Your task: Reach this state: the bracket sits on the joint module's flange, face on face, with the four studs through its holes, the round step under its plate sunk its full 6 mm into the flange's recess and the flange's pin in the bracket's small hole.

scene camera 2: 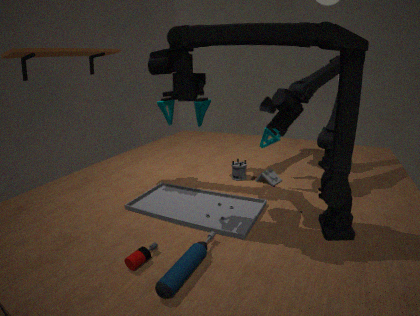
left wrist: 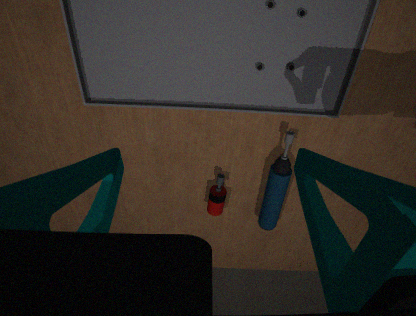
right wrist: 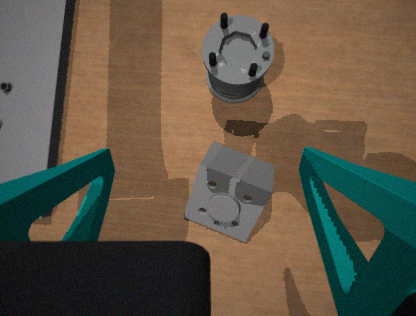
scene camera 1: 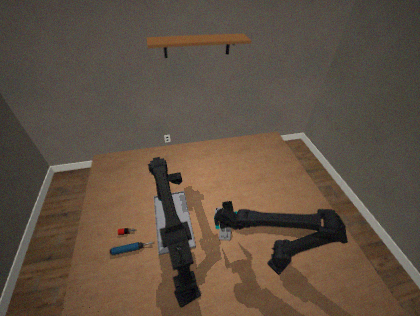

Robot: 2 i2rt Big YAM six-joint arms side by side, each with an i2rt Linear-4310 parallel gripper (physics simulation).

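Places are measured from the left arm's base along level axes (x ahead, y left, z up), in millimetres.
Pixels of known places: left gripper, between the fingertips: (scene camera 2: 184,125) (left wrist: 208,158); right gripper, between the fingertips: (scene camera 2: 263,144) (right wrist: 206,158); left arm's base, origin of its link: (scene camera 2: 335,228) (scene camera 1: 187,293); right arm's base, origin of its link: (scene camera 1: 279,262).
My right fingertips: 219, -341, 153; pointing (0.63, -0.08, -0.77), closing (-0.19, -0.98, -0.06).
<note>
Ahead of a thing's pixels: the offset from my right fingertips to its top centre, as dx, dy, dz. "*": to the spot under its first point.
The grey bracket @(-28, -8, -109) (scene camera 1: 225,234) (scene camera 2: 270,177) (right wrist: 230,187) rests tent-like on the table, its holed plate sloping, round step facing up. The grey joint module @(+96, -42, -79) (scene camera 2: 239,170) (right wrist: 237,55) stands upright apart from it, with four black studs, the recess and a small pin on its flange. In scene camera 1 the right arm mostly hides it. My right gripper (scene camera 1: 226,220) (scene camera 2: 264,145) (right wrist: 206,158) is open and empty above the table; the bracket shows between its fingers, lower down, in the right wrist view. My left gripper (scene camera 2: 185,125) (left wrist: 208,158) is open and empty, high above the table.
A shallow grey tray @(+216, +239, -137) (scene camera 1: 158,215) (scene camera 2: 170,224) (left wrist: 200,106) holds several small dark nuts. A blue-handled tool @(* +152, +552, -115) (scene camera 1: 126,248) (scene camera 2: 182,270) (left wrist: 275,195) and a short red tool @(+273, +525, -119) (scene camera 1: 122,231) (scene camera 2: 135,260) (left wrist: 216,206) lie beside it. A wall shelf (scene camera 1: 199,41) (scene camera 2: 60,52) is behind.
</note>
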